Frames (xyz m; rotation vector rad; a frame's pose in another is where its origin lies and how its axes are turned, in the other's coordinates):
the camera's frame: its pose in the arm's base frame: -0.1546 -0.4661 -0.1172 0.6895 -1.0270 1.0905
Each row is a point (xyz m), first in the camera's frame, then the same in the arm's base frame.
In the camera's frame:
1: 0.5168 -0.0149 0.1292
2: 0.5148 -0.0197 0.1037
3: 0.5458 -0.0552 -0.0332
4: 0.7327 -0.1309 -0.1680
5: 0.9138 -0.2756 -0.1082
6: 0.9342 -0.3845 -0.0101
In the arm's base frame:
1: -0.1253 -0.3868 0.4090
2: -0.1128 -0.3672 0.3972
3: -0.0318 -0.2497 0.3728
4: 0.1035 -0.0886 0.4936
5: 0.2402 -0.1208 0.6875
6: 0.3132 -0.2345 0.7478

